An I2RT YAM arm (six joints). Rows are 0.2 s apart.
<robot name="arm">
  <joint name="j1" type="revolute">
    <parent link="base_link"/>
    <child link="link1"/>
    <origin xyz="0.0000 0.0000 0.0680" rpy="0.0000 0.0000 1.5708"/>
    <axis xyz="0 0 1"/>
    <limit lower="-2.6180" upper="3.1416"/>
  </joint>
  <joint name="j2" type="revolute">
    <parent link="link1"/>
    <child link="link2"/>
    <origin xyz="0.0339 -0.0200 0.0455" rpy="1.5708 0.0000 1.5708"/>
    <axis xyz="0 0 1"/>
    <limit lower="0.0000" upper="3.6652"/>
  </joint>
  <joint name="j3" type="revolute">
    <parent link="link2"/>
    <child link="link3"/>
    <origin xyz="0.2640 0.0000 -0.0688" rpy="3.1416 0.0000 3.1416"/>
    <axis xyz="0 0 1"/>
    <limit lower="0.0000" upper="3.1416"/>
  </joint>
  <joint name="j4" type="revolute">
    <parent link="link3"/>
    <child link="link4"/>
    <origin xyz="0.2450 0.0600 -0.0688"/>
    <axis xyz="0 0 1"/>
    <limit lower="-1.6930" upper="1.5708"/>
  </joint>
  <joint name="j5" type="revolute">
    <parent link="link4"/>
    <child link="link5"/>
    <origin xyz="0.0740 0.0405 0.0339" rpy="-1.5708 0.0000 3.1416"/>
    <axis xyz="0 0 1"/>
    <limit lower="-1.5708" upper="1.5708"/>
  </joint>
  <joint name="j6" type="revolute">
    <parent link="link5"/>
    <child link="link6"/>
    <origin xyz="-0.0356 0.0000 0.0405" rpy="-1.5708 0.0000 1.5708"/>
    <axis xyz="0 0 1"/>
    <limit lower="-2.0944" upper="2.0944"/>
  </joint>
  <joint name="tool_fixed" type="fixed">
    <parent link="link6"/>
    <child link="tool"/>
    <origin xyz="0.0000 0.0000 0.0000" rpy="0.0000 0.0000 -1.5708"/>
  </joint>
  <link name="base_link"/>
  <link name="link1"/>
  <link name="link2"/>
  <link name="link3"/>
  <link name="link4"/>
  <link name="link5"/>
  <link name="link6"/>
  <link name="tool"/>
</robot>
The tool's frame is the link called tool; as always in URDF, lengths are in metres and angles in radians.
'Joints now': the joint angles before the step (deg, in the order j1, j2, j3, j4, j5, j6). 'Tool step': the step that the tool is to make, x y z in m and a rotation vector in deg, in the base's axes. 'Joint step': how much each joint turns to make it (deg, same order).
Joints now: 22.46 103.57 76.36 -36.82 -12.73 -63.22
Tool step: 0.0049 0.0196 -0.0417 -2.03 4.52 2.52
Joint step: 2.40 6.83 0.00 1.84 -0.01 -0.13
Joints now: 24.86 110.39 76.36 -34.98 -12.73 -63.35
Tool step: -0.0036 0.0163 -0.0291 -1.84 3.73 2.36
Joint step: 2.39 4.56 0.02 0.39 0.02 0.02
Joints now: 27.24 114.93 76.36 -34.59 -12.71 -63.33
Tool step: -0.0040 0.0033 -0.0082 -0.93 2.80 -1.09
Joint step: 0.70 1.16 0.00 -1.33 0.03 1.90
